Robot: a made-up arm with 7 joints. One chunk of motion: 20 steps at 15 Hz.
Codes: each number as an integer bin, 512 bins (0 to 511) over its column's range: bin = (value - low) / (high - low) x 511, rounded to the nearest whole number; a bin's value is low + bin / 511 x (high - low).
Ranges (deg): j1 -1..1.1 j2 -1.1..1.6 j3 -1.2..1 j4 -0.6..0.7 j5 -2.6..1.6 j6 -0.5..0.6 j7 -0.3..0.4
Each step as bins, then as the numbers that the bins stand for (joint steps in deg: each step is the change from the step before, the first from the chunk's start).
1 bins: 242 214 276 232 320 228 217
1 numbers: -0.005 0.031 -0.012 -0.010 0.030 -0.009 -0.003
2 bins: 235 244 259 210 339 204 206
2 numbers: -0.034 0.189 -0.085 -0.066 0.186 -0.061 -0.018
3 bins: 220 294 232 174 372 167 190
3 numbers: -0.096 0.453 -0.201 -0.157 0.458 -0.141 -0.040
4 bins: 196 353 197 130 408 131 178
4 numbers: -0.195 0.765 -0.352 -0.269 0.753 -0.218 -0.056
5 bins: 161 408 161 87 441 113 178
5 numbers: -0.338 1.056 -0.507 -0.379 1.025 -0.257 -0.056
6 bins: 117 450 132 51 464 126 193
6 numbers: -0.519 1.278 -0.632 -0.470 1.214 -0.229 -0.036
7 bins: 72 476 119 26 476 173 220
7 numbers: -0.704 1.415 -0.688 -0.534 1.312 -0.128 0.001
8 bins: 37 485 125 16 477 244 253
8 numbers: -0.848 1.463 -0.662 -0.559 1.321 0.025 0.047
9 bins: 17 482 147 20 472 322 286
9 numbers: -0.930 1.447 -0.567 -0.549 1.279 0.193 0.092
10 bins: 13 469 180 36 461 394 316
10 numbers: -0.947 1.378 -0.425 -0.508 1.189 0.348 0.133
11 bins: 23 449 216 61 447 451 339
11 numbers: -0.905 1.272 -0.270 -0.445 1.074 0.471 0.164
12 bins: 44 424 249 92 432 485 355
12 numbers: -0.819 1.140 -0.128 -0.366 0.951 0.544 0.186
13 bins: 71 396 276 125 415 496 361
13 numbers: -0.708 0.992 -0.012 -0.282 0.811 0.568 0.195
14 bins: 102 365 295 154 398 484 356
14 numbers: -0.581 0.829 0.070 -0.208 0.671 0.542 0.188
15 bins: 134 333 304 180 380 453 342
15 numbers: -0.449 0.659 0.109 -0.142 0.523 0.475 0.168
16 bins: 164 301 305 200 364 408 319
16 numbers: -0.326 0.490 0.113 -0.091 0.392 0.378 0.137
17 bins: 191 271 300 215 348 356 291
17 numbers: -0.215 0.332 0.092 -0.053 0.260 0.266 0.099
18 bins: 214 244 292 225 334 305 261
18 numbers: -0.121 0.189 0.057 -0.028 0.145 0.157 0.058
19 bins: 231 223 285 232 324 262 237
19 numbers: -0.051 0.078 0.027 -0.010 0.063 0.064 0.025
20 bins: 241 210 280 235 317 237 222
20 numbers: -0.010 0.010 0.005 -0.002 0.005 0.010 0.004
